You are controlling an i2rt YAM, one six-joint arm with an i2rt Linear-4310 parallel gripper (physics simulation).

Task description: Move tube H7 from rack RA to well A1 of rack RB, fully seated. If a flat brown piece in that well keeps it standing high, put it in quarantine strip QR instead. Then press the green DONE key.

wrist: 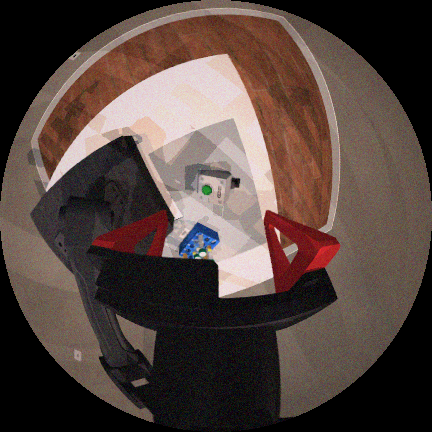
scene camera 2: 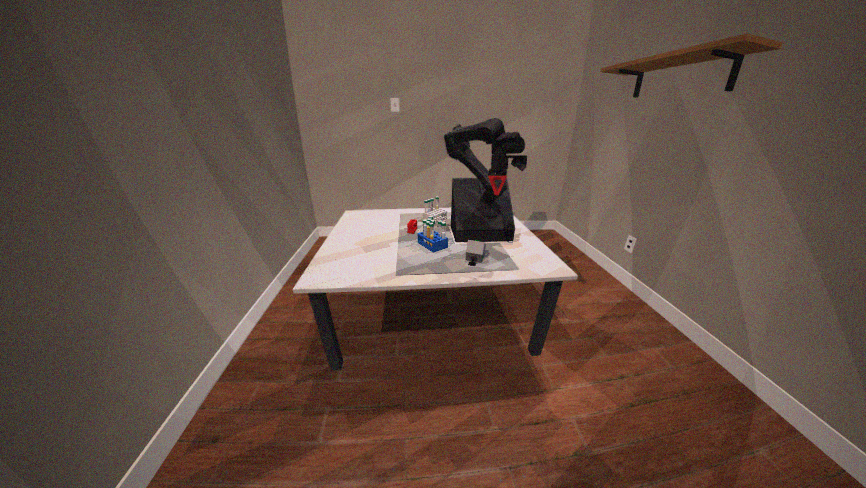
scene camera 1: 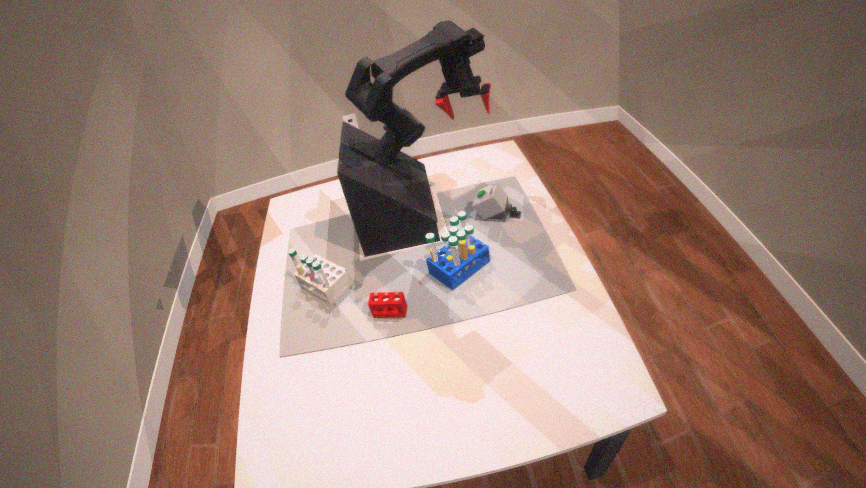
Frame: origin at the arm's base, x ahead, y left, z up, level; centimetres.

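Seen in the pictures: gripper, between the fingertips: (wrist: 215,215) (scene camera 2: 497,194) (scene camera 1: 471,115); arm's base, origin of its link: (wrist: 88,221) (scene camera 2: 487,198) (scene camera 1: 379,158).
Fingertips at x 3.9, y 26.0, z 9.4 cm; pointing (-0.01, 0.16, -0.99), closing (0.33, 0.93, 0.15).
Pixels of each thing's top centre, then the offset from my fingertips to it. Level surfaces: height alone.
- blue rack, centre of its top: (scene camera 1: 457,252) (wrist: 198,248) (scene camera 2: 432,235) dx +25.2, dy -11.5, dz -22.8 cm
- white rack, centre of its top: (scene camera 1: 319,272) (scene camera 2: 435,211) dx +21.5, dy -46.4, dz -22.8 cm
- small red rack, centre of its top: (scene camera 1: 385,298) (scene camera 2: 412,222) dx +34.9, dy -29.9, dz -22.8 cm
- green key, centre of its top: (wrist: 207,191) (scene camera 1: 481,191) dx +6.1, dy -1.0, dz -20.4 cm
- grey box, centre of its top: (wrist: 216,192) (scene camera 1: 489,188) (scene camera 2: 476,239) dx +7.0, dy +1.1, dz -19.4 cm
- grey mat, height of its surface: dz -27.9 cm
- white table, height of its surface: dz -28.1 cm
My gripper (scene camera 1: 470,114) (scene camera 2: 497,189) (wrist: 215,215) is open and empty, high above the table, with its red fingers wide apart. A blue rack (scene camera 1: 451,280) (scene camera 2: 432,243) (wrist: 206,230) holds several green-capped tubes and some yellow pieces. A white rack (scene camera 1: 341,286) (scene camera 2: 437,213) holds several green-capped tubes at its left side. A small red rack (scene camera 1: 387,304) (scene camera 2: 412,226) stands between them, nearer the front in scene camera 1, with no tube visible in it. The green key (scene camera 1: 481,193) (wrist: 206,190) is on a grey box (scene camera 1: 492,204) (scene camera 2: 475,249) (wrist: 215,180). Rack and tube labels are unreadable; well bottoms are hidden.
The racks and box stand on a grey mat (scene camera 1: 321,333) on the white table (scene camera 1: 303,412). The arm's black base (scene camera 1: 393,212) (scene camera 2: 481,212) rises behind the mat in scene camera 1. A wooden wall shelf (scene camera 2: 690,55) is at the upper right in scene camera 2.
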